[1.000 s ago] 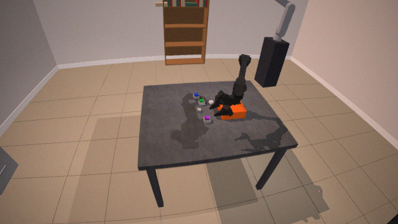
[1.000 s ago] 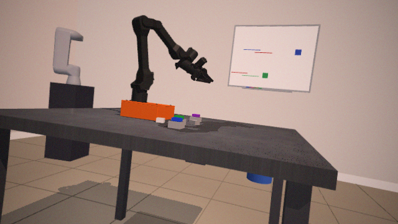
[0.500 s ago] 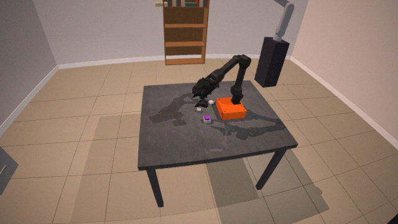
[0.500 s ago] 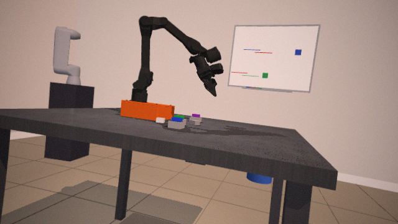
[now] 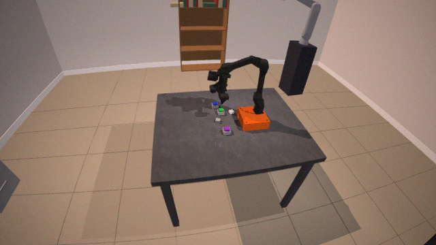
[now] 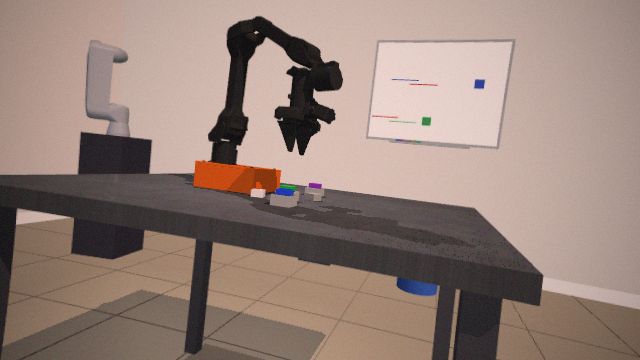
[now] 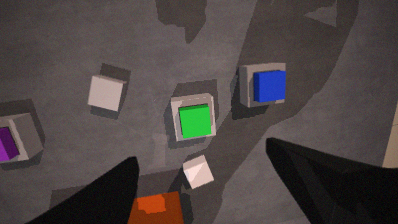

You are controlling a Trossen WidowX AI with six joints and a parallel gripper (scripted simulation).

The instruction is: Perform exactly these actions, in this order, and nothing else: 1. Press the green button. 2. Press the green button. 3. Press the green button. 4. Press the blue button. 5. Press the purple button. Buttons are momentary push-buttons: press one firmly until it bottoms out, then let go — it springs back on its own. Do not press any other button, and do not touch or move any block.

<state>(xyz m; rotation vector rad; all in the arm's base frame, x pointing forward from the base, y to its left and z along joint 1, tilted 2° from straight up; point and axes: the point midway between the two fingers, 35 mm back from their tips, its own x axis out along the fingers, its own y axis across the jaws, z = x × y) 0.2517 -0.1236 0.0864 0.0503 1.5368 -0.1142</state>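
My gripper tip is 9 cm above the green button and 1 cm past it. Also, from my gripper tip: blue button (10 cm to the right, 9 cm below, 1 cm ahead); purple button (21 cm to the left, 9 cm below, 2 cm ahead).
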